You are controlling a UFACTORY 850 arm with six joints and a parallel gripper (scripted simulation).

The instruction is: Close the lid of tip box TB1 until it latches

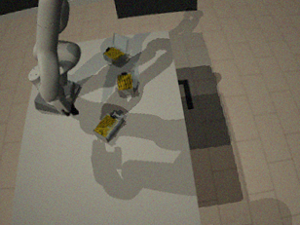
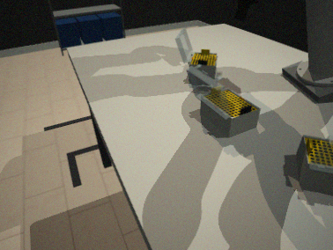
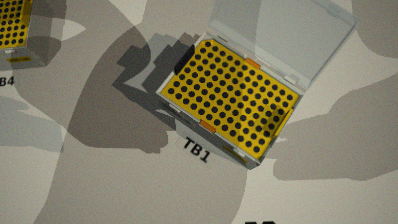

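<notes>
My gripper is now 18 cm short of the clear lid, 9 cm above it and 3 cm to the left of it. The rest, counted from my hand: tip box (14 cm ahead, 13 cm below, 1 cm to the right); then label (48 cm to the left, 19 cm below, 9 cm ahead); then rack (14 cm below, 13 cm ahead).
</notes>
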